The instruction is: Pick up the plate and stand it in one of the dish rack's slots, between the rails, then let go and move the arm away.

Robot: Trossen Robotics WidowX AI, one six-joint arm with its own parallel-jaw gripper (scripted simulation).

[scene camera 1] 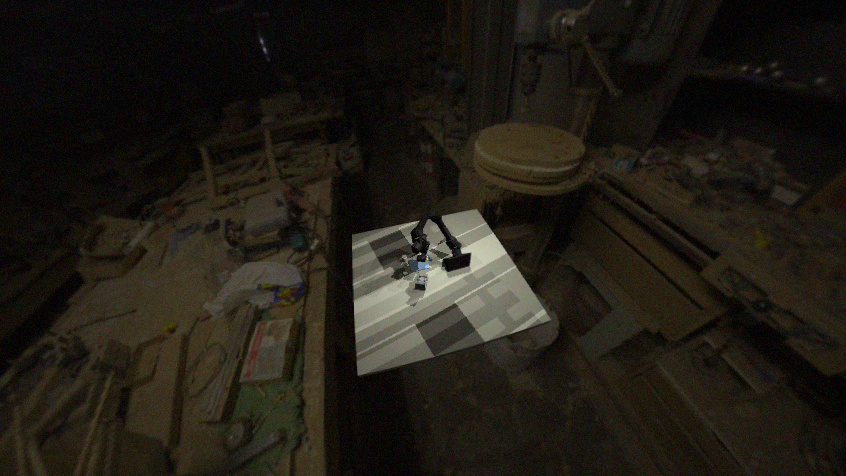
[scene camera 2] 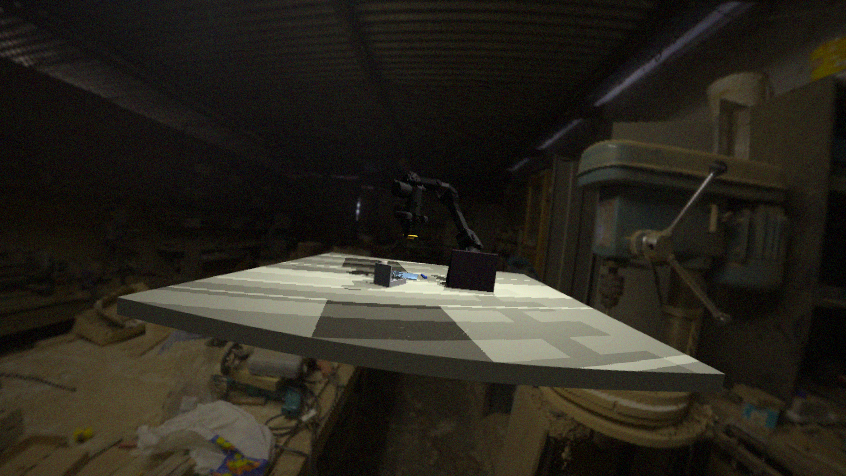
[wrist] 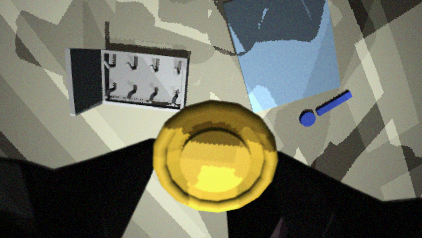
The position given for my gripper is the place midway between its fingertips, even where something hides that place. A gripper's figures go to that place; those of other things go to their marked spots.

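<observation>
A grey dish rack [wrist: 95,76] sits 28 cm from the lens, and the marked spots on that rack and on a yellow plate [wrist: 215,156] are 22 cm apart. My gripper [wrist: 214,152] is 11 cm from the lens, while the yellow plate is 10 cm from the lens.
</observation>
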